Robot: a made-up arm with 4 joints.
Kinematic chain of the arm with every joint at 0, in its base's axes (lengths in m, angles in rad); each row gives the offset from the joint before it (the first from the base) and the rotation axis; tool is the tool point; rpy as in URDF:
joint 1: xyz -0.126 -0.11 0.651 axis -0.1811 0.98 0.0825
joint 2: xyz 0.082 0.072 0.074 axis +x
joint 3: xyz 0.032 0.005 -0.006 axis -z
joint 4: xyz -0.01 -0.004 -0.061 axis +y
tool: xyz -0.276 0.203 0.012 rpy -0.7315 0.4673 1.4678
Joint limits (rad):
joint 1: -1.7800..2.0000
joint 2: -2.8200..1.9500
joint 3: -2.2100..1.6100
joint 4: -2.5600..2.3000
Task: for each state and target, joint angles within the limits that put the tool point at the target. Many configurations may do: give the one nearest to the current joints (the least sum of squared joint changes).
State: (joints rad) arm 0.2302 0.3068 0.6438 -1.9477
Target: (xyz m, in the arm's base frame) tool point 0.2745 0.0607 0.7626
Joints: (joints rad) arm -0.7575 0.1940 0.7282 -2.1904
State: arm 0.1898 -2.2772 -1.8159 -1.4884
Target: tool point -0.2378 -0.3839 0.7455
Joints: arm -0.2642 -1.9472 -1.3975 -1.7707
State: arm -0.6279 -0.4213 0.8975 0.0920
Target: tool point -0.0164 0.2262 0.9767
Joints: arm -0.8083 0.1670 1.4171 0.1480
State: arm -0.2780 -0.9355 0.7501 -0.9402
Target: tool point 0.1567 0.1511 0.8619
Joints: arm -1.1676 -0.3065 1.3635 -0.5429
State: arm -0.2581 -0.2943 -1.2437 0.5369
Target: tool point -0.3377 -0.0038 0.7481
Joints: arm 0.1779 -0.6328 -0.5383 0.2439
